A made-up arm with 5 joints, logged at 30 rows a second.
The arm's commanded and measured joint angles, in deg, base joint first. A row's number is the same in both.
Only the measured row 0 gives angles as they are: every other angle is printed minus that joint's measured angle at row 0.
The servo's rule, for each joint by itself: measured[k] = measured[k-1] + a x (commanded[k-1-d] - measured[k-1]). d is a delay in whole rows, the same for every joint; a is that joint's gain. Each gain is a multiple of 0.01, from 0.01 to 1. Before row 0 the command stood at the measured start. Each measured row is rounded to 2 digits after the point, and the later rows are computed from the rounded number. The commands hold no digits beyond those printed.
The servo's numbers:
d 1
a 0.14 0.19 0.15 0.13 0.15
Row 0, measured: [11.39 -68.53 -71.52 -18.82 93.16]
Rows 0 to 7, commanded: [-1.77 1.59 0.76 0.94 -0.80]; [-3.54 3.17 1.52 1.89 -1.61]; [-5.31 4.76 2.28 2.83 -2.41]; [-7.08 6.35 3.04 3.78 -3.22]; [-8.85 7.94 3.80 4.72 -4.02]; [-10.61 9.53 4.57 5.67 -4.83]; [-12.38 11.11 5.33 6.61 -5.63]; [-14.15 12.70 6.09 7.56 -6.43]
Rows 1 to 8, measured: [0.00 0.00 0.00 0.00 0.00]; [-0.25 0.30 0.11 0.12 -0.12]; [-0.71 0.85 0.32 0.35 -0.34]; [-1.35 1.59 0.61 0.67 -0.65]; [-2.15 2.49 0.97 1.07 -1.04]; [-3.09 3.53 1.39 1.54 -1.49]; [-4.14 4.67 1.87 2.08 -1.99]; [-5.29 5.89 2.39 2.67 -2.54]
